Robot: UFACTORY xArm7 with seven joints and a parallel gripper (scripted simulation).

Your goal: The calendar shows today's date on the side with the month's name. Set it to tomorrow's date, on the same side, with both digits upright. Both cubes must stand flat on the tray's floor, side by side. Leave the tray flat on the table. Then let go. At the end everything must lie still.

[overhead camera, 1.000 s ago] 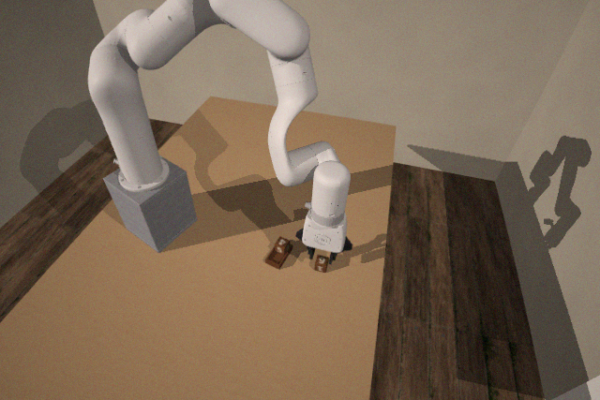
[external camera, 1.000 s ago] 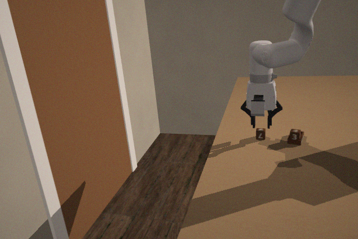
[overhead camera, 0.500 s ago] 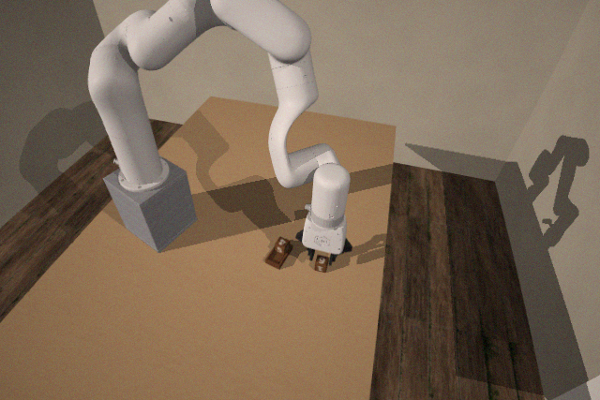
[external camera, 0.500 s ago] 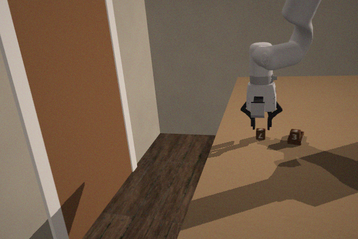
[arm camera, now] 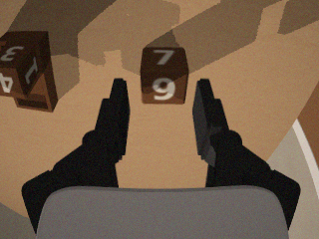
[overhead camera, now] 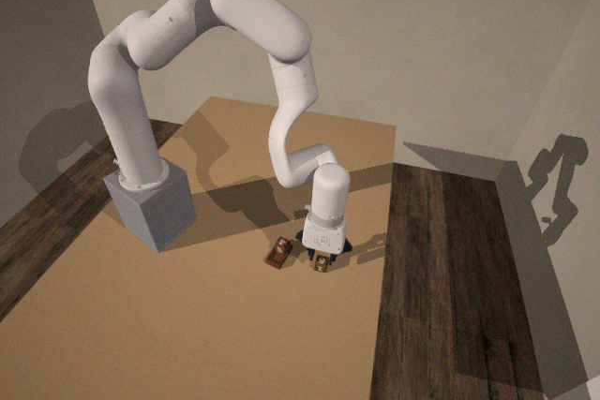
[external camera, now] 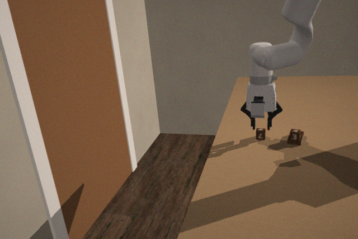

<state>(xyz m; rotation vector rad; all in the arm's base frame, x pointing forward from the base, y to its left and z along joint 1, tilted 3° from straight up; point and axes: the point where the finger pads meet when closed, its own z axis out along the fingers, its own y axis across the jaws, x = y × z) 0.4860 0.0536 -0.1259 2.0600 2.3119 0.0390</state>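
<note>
The digit cube is 4 cm below my hand. Also, from my hand: brown calendar tray (12 cm behind, 5 cm below, 1 cm to the right).
</note>
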